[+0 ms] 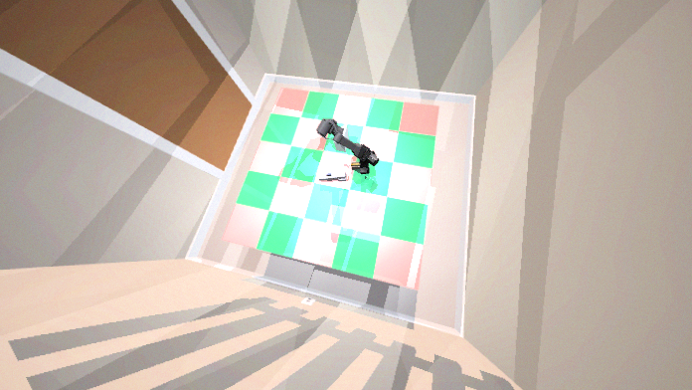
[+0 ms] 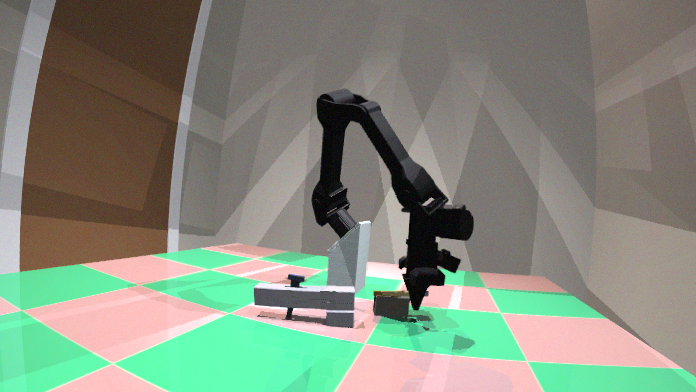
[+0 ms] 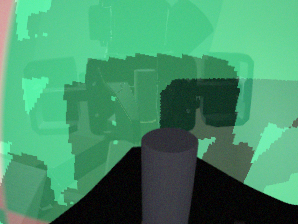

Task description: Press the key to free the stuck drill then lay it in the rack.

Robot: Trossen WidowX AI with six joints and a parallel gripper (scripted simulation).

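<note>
Right now my gripper tip is 4 cm to the left of the drill, 3 cm below it and 1 cm short of it. Round my gripper tip: rack 5 cm to the right, 1 cm ahead, 1 cm above; then key 21 cm to the right, 14 cm ahead, 4 cm above.
</note>
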